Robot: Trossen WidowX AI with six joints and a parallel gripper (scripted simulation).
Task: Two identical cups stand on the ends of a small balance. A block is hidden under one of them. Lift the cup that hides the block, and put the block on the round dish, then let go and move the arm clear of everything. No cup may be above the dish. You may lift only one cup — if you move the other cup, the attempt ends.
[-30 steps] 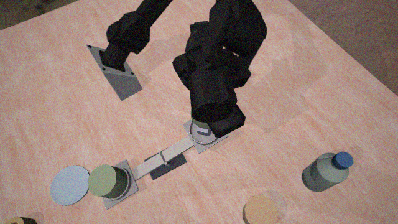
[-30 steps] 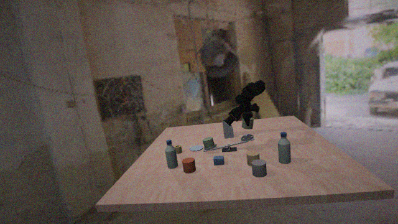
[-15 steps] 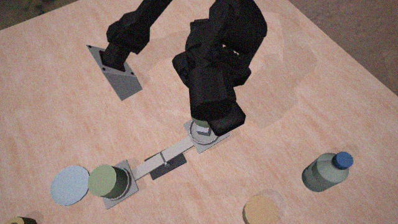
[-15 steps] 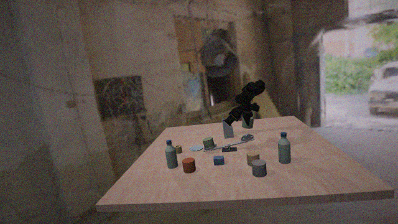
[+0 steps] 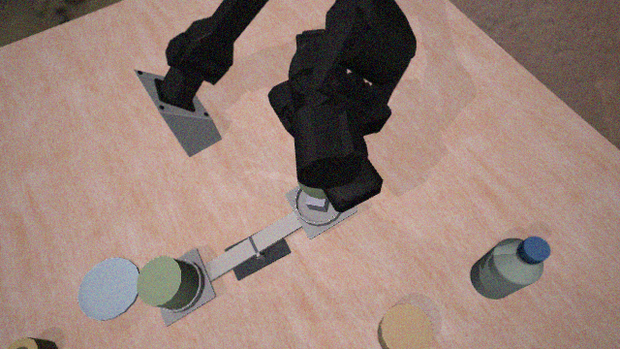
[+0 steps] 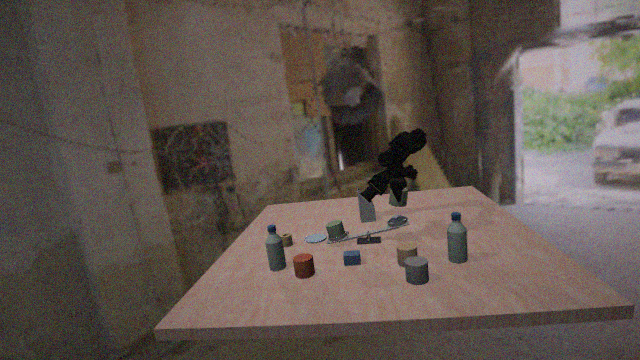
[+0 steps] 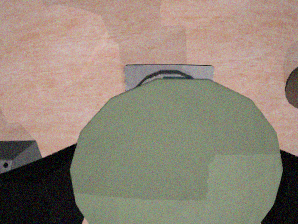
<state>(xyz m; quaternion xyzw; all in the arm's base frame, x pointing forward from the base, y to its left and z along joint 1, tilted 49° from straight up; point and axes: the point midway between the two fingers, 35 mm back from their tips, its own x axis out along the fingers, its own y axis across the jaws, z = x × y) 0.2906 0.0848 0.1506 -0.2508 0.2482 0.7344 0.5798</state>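
The light blue round dish is 380 mm to the right of my gripper tip, 170 mm below it and 30 mm behind it. The rest, counted from my gripper tip: blue block (220 mm ahead, 180 mm to the right, 150 mm below); then tan cylinder (210 mm ahead, 130 mm below, 10 mm to the left); then balance (140 mm to the right, 130 mm below, 10 mm ahead).
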